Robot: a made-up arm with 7 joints. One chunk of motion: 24 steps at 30 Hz.
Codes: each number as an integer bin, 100 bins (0 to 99) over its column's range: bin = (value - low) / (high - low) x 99, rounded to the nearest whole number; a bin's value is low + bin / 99 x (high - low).
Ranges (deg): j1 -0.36..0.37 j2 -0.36..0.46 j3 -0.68..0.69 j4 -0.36..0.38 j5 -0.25..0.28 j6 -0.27..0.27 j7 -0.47..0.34
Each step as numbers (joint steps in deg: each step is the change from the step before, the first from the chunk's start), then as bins.
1 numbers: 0.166 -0.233 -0.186 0.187 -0.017 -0.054 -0.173
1 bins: 71 15 36 73 44 40 36
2 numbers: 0.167 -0.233 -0.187 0.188 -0.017 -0.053 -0.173
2 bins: 71 15 36 73 44 40 36
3 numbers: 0.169 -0.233 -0.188 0.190 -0.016 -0.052 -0.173
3 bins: 72 15 36 74 44 40 36
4 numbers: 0.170 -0.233 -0.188 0.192 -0.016 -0.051 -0.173
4 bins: 72 15 36 74 44 40 36
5 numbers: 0.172 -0.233 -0.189 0.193 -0.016 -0.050 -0.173
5 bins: 72 15 35 74 44 40 36
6 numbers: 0.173 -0.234 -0.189 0.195 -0.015 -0.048 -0.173
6 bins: 72 15 35 74 44 41 36
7 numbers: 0.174 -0.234 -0.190 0.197 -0.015 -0.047 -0.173
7 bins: 72 15 35 75 44 41 36
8 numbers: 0.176 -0.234 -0.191 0.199 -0.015 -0.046 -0.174
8 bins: 73 15 35 75 44 41 36
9 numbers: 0.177 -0.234 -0.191 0.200 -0.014 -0.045 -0.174
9 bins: 73 15 35 75 44 41 36
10 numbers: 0.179 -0.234 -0.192 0.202 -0.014 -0.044 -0.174
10 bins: 73 15 35 75 44 41 36
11 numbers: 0.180 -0.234 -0.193 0.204 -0.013 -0.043 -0.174
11 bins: 73 15 35 75 44 42 36
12 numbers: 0.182 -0.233 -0.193 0.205 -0.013 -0.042 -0.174
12 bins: 74 15 35 76 44 42 36
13 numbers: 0.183 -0.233 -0.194 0.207 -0.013 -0.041 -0.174
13 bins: 74 15 35 76 44 42 36
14 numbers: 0.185 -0.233 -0.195 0.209 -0.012 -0.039 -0.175
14 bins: 74 15 35 76 44 42 36
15 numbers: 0.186 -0.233 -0.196 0.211 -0.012 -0.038 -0.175
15 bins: 74 15 35 76 44 43 36
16 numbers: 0.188 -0.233 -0.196 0.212 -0.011 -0.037 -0.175
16 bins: 74 15 35 77 45 43 36
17 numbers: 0.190 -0.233 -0.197 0.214 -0.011 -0.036 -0.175
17 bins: 75 15 35 77 45 43 36
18 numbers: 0.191 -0.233 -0.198 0.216 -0.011 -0.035 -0.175
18 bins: 75 15 35 77 45 43 36
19 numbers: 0.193 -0.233 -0.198 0.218 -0.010 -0.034 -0.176
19 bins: 75 15 35 77 45 43 36
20 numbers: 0.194 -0.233 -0.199 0.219 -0.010 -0.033 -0.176
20 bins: 75 15 35 77 45 43 36
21 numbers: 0.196 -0.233 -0.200 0.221 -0.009 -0.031 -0.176
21 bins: 75 15 35 78 45 44 36
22 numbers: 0.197 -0.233 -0.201 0.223 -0.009 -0.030 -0.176
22 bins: 76 15 35 78 45 44 36
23 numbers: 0.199 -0.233 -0.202 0.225 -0.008 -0.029 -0.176
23 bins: 76 15 35 78 45 44 36
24 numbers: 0.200 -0.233 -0.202 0.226 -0.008 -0.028 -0.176
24 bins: 76 15 35 78 45 44 36
